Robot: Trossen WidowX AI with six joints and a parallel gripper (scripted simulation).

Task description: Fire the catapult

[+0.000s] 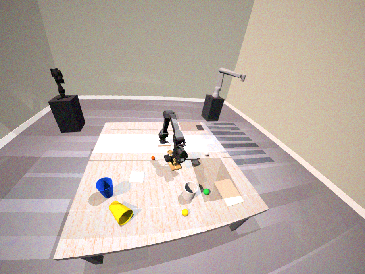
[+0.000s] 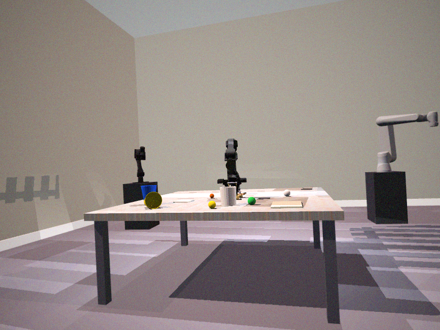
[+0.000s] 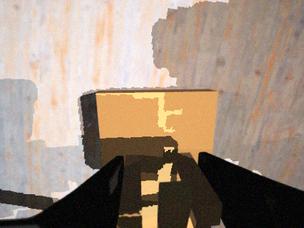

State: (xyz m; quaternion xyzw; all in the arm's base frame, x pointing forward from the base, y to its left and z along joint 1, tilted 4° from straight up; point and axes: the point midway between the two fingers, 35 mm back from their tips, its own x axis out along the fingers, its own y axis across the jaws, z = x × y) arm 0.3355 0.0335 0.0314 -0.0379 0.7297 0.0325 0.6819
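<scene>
The orange ball lies 16 cm to the right of my gripper tip, 12 cm behind it and 2 cm below it. From my gripper tip the other things lie so: white mug: 28 cm ahead, 2 cm to the left, 1 cm below; then wooden catapult: 7 cm behind, 2 cm above, 1 cm to the left; then green ball: 30 cm ahead, 15 cm to the left, 1 cm below.
</scene>
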